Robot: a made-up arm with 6 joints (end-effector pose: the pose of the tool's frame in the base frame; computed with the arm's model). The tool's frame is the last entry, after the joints.
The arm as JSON. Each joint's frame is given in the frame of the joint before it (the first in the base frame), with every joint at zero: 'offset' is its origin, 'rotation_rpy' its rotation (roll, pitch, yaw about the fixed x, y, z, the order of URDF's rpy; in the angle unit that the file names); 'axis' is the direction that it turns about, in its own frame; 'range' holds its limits. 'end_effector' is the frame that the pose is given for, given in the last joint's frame.
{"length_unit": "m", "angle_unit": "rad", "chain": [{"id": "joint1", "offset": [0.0, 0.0, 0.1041], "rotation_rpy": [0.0, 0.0, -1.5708], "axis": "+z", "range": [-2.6, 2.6]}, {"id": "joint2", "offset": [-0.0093, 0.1, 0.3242], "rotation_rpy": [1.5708, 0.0, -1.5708], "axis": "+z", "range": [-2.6, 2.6]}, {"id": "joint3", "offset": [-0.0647, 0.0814, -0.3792], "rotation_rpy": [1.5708, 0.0, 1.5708], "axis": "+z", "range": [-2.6, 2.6]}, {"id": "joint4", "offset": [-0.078, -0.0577, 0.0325], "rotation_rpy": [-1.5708, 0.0, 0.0], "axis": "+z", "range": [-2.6, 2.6]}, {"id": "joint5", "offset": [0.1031, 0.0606, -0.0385], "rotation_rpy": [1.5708, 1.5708, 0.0], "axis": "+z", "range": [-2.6, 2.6]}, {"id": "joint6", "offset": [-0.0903, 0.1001, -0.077], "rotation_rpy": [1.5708, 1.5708, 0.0], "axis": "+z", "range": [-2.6, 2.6]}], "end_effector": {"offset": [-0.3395, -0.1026, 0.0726], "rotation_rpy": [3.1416, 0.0, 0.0]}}
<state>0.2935 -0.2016 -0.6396 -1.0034 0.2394 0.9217</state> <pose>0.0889 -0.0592 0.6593 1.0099 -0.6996 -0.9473</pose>
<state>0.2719 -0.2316 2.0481 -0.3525 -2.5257 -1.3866</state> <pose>0.2424 -0.4730 0.5111 0.4417 -0.2646 1.9480</pose>
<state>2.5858 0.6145 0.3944 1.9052 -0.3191 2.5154</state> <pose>0.3867 0.3626 -0.0122 -1.0838 -2.1168 -0.6622</pose>
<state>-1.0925 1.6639 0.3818 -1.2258 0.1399 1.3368</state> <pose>0.0525 -0.1275 0.4032 -0.2740 0.4481 -1.9728</pose>
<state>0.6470 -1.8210 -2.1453 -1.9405 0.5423 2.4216</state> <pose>0.5522 -0.4969 0.2961 -1.3697 -2.6049 0.5467</pose>
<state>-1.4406 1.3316 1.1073 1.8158 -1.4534 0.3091</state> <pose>-0.3817 -0.4068 0.0234 0.0735 -1.7912 1.8186</pose>
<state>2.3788 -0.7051 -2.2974 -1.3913 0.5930 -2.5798</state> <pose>0.1718 0.4756 0.1156 -2.1567 0.9564 -1.7297</pose>
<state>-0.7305 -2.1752 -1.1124 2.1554 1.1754 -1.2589</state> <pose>-0.1539 -0.2185 0.7665 -1.4964 1.1609 1.2190</pose>
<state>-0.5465 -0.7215 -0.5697 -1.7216 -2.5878 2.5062</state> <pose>-0.6082 -0.5746 0.4506 1.1185 0.2313 0.3918</pose>
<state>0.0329 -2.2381 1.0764 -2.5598 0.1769 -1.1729</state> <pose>-0.0403 -0.7313 0.3204 1.6252 0.5889 0.8380</pose>
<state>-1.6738 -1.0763 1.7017 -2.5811 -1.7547 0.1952</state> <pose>-0.7894 0.2591 0.5712 -0.7662 0.6633 0.4925</pose>
